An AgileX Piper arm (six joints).
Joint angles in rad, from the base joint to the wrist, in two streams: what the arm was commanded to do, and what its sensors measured. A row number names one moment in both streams.
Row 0, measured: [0.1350 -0.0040 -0.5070 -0.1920 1.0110 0.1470]
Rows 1 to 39, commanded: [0.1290 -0.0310 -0.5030 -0.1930 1.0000 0.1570]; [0.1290 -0.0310 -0.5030 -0.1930 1.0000 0.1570]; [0.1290 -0.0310 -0.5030 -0.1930 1.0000 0.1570]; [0.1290 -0.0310 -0.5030 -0.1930 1.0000 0.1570]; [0.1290 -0.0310 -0.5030 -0.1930 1.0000 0.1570]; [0.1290 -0.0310 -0.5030 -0.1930 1.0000 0.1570]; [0.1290 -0.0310 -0.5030 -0.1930 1.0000 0.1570]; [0.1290 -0.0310 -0.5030 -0.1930 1.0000 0.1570]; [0.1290 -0.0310 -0.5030 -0.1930 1.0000 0.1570]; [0.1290 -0.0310 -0.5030 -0.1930 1.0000 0.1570]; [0.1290 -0.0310 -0.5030 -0.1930 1.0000 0.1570]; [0.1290 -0.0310 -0.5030 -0.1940 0.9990 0.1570]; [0.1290 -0.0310 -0.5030 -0.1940 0.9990 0.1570]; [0.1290 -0.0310 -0.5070 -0.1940 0.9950 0.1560]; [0.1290 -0.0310 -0.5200 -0.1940 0.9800 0.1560]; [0.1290 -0.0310 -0.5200 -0.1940 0.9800 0.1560]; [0.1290 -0.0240 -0.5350 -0.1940 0.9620 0.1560]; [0.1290 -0.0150 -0.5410 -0.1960 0.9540 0.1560]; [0.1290 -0.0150 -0.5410 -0.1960 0.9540 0.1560]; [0.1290 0.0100 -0.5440 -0.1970 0.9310 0.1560]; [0.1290 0.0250 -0.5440 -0.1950 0.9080 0.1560]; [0.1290 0.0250 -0.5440 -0.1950 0.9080 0.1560]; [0.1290 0.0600 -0.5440 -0.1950 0.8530 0.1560]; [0.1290 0.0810 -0.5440 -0.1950 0.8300 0.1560]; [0.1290 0.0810 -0.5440 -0.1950 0.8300 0.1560]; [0.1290 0.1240 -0.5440 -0.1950 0.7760 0.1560]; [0.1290 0.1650 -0.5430 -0.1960 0.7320 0.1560]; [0.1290 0.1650 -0.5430 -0.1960 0.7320 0.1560]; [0.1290 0.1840 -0.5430 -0.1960 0.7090 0.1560]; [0.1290 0.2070 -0.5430 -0.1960 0.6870 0.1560]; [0.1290 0.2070 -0.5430 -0.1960 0.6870 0.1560]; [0.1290 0.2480 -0.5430 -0.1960 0.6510 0.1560]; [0.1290 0.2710 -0.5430 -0.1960 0.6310 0.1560]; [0.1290 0.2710 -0.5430 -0.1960 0.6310 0.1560]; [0.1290 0.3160 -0.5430 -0.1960 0.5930 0.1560]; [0.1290 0.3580 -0.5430 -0.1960 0.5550 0.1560]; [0.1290 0.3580 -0.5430 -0.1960 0.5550 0.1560]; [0.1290 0.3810 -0.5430 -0.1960 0.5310 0.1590]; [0.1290 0.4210 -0.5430 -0.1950 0.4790 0.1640]
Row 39, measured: [0.1350 0.3720 -0.5390 -0.1930 0.5600 0.1470]
